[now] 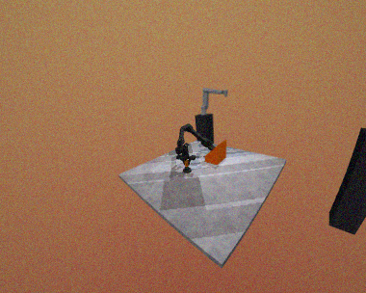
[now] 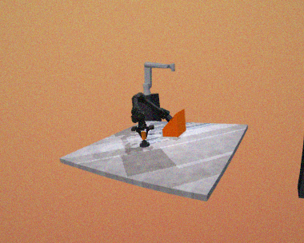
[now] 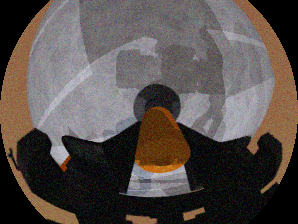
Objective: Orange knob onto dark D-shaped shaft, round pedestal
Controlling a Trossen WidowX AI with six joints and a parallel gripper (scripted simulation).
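My gripper tip is now 40 mm above the dark pedestal. Also, from my gripper tip: orange knob (20 mm above).
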